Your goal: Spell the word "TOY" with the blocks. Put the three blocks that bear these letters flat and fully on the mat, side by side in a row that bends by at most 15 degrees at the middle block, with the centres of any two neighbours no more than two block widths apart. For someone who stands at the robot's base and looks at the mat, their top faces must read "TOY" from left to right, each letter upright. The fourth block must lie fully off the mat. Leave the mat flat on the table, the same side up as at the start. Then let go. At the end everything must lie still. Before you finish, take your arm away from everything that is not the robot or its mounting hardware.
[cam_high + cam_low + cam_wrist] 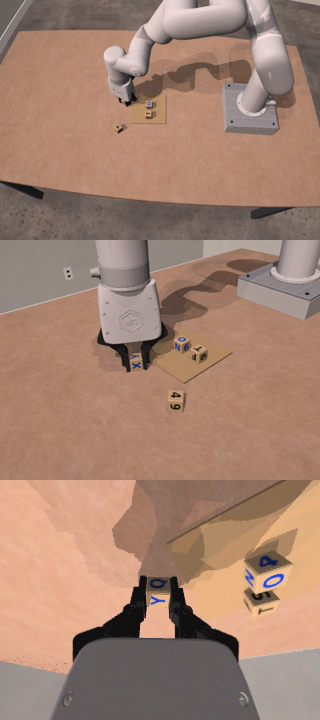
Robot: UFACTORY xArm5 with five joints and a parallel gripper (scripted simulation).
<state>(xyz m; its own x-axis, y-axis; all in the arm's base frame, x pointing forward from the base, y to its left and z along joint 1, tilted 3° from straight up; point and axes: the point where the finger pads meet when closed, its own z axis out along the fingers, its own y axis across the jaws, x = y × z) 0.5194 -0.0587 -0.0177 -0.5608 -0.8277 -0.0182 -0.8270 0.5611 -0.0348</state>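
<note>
My gripper is now 100 mm past the O block and 30 mm to the right of it. The rest, counted from my hand: tan mat: 100 mm behind, 30 mm to the left, 20 mm below; then T block: 100 mm behind, 70 mm to the left.
</note>
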